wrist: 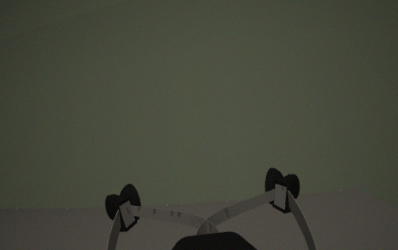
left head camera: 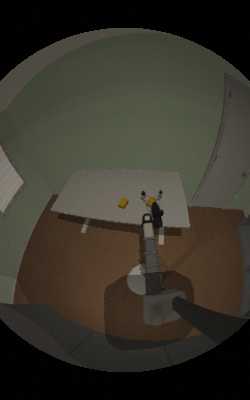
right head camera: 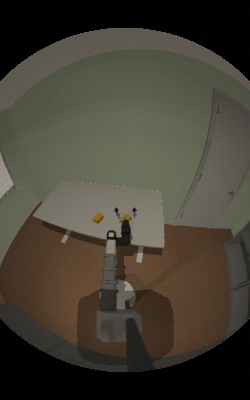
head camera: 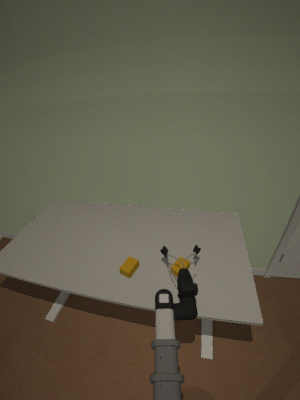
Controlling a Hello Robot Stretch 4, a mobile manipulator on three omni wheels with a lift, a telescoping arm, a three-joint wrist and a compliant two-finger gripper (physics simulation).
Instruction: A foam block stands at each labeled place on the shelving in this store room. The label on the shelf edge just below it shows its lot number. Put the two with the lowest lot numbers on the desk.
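Where they show: gripper, fingertip midpoint: (wrist: pixel 202 191) (left head camera: pixel 151 190) (right head camera: pixel 124 207) (head camera: pixel 180 246); robot's base, link origin: (left head camera: pixel 143 278) (right head camera: pixel 118 294).
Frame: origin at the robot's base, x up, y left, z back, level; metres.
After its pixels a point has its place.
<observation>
Two yellow foam blocks lie on the pale desk (head camera: pixel 100 235) @[x 0.692, y 0.394, z -0.973 m] (left head camera: pixel 100 185) @[x 0.692, y 0.440, z -1.004 m] (right head camera: pixel 65 200) @[x 0.692, y 0.645, z -0.969 m] (wrist: pixel 60 232) @[x 0.692, y 0.310, z -1.081 m]. The left block (head camera: pixel 129 267) @[x 0.737, y 0.166, z -0.687 m] (left head camera: pixel 123 203) @[x 0.737, y 0.163, z -0.683 m] (right head camera: pixel 98 218) @[x 0.733, y 0.157, z -0.683 m] is apart from the gripper. The right block (head camera: pixel 185 262) @[x 0.736, y -0.118, z -0.708 m] (left head camera: pixel 150 202) @[x 0.737, y -0.082, z -0.670 m] (right head camera: pixel 128 218) @[x 0.731, y -0.120, z -0.687 m] is partly hidden by the gripper's fingers and wrist. My gripper (head camera: pixel 180 250) @[x 0.850, y -0.087, z -0.714 m] (left head camera: pixel 152 193) @[x 0.850, y -0.087, z -0.714 m] (right head camera: pixel 125 211) @[x 0.850, y -0.087, z -0.714 m] (wrist: pixel 202 191) @[x 0.850, y -0.087, z -0.714 m] is open and empty, above the right block with its fingertips spread wide. The blocks do not show in the wrist view. No lot labels can be read.
A green wall (head camera: pixel 150 150) @[x 1.124, y 0.045, z -1.305 m] (wrist: pixel 200 100) @[x 1.032, y -0.115, z -1.272 m] stands behind the desk. A grey door (left head camera: pixel 225 145) @[x 1.201, y -1.099, z -1.049 m] (right head camera: pixel 202 165) @[x 1.147, y -0.980, z -1.061 m] is to the right. Dark grey units stand at the right edge (right head camera: pixel 237 260) @[x 0.048, y -2.184, z 0.005 m] and along the bottom of the side head views. A window with blinds (left head camera: pixel 7 180) @[x 1.122, y 2.256, z -1.077 m] is at the left.
</observation>
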